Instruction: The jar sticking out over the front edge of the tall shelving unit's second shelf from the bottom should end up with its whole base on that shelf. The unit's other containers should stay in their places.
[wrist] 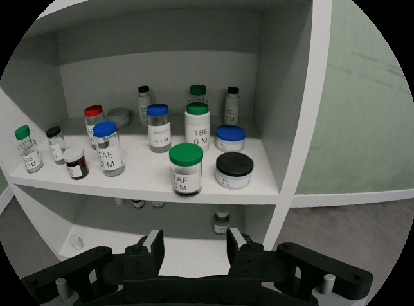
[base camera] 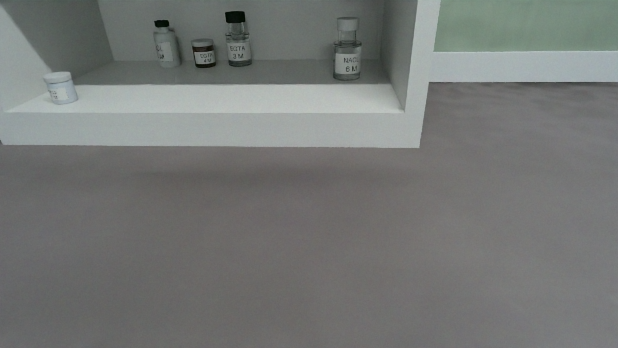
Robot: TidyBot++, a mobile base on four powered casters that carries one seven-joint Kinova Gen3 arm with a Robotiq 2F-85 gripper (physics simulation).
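Frame: origin at the arm's base, x ahead, y left, z up, level; centimetres.
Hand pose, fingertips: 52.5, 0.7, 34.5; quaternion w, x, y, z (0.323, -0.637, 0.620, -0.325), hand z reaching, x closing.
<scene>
Things, the pixels of their top centre, and the offset from my fingertips, as dx, dy, dz.
- white jar, centre of its top: (base camera: 56,74) +38.5, +55.0, -60.6
- NACL bottle, centre of its top: (base camera: 348,18) +52.7, -10.1, -52.3
A clear jar with a green lid, labelled TAE (wrist: 186,170), stands upright at the front edge of the second shelf from the bottom (wrist: 145,187) in the wrist view; its base reaches over the edge. My gripper (wrist: 194,241) is partly open with nothing between its fingers. In the wrist view its fingertips show below the jar, in front of the lower compartment. A black-lidded low jar (wrist: 234,171) stands close to the right of the green-lidded jar. A white TBE bottle with a green cap (wrist: 198,129) stands behind it.
A blue-lidded TAE jar (wrist: 109,150), a brown jar (wrist: 76,164) and a blue-lidded low jar (wrist: 230,139) share the shelf. The bottom shelf holds a white jar (base camera: 62,89) (wrist: 76,242) and a NACL bottle (base camera: 347,52) (wrist: 221,221). The unit's right side panel (wrist: 299,120) stands upright.
</scene>
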